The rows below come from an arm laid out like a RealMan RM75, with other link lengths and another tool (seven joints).
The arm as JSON. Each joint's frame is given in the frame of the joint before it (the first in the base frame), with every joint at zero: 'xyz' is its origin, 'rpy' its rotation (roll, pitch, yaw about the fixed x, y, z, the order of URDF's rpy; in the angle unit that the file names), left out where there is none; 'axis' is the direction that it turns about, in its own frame. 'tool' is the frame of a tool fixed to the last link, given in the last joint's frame.
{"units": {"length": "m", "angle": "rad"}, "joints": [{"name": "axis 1", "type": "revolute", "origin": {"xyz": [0.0, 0.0, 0.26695]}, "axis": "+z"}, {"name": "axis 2", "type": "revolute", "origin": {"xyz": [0.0, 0.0, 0.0]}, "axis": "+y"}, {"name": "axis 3", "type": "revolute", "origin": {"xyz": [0.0, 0.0, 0.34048]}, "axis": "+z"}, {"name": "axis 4", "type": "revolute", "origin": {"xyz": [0.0, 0.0, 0.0]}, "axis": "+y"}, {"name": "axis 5", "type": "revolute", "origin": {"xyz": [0.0, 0.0, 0.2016]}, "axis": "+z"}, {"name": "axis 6", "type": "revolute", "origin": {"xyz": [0.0, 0.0, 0.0]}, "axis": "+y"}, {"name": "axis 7", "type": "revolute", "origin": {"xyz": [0.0, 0.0, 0.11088]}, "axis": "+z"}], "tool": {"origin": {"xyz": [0.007, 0.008, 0.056], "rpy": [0.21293, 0.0, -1.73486]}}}
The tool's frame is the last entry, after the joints.
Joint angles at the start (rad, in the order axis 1, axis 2, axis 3, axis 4, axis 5, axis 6, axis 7):
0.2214, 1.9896, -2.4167, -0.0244, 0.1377, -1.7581, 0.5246
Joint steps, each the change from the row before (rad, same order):
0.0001, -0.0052, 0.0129, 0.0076, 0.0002, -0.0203, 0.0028
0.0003, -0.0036, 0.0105, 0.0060, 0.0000, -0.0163, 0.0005
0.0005, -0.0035, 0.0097, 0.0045, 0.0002, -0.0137, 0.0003
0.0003, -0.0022, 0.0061, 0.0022, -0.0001, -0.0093, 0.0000
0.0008, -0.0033, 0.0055, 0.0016, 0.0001, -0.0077, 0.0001
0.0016, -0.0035, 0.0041, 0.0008, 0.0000, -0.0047, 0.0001
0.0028, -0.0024, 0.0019, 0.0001, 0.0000, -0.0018, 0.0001
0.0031, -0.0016, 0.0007, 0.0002, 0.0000, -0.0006, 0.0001
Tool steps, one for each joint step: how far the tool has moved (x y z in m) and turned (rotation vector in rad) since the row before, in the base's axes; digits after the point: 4 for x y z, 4 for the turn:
0.0009, 0.0004, 0.0057, 0.0137, 0.0075, 0.0029
0.0004, 0.0003, 0.0044, 0.0119, 0.0055, 0.0036
0.0003, 0.0005, 0.0040, 0.0112, 0.0046, 0.0034
0.0000, 0.0003, 0.0025, 0.0072, 0.0037, 0.0032
0.0003, 0.0006, 0.0027, 0.0068, 0.0019, 0.0031
0.0003, 0.0010, 0.0024, 0.0051, 0.0000, 0.0029
-0.0001, 0.0013, 0.0014, 0.0025, -0.0008, 0.0033
-0.0002, 0.0013, 0.0008, 0.0010, -0.0011, 0.0031

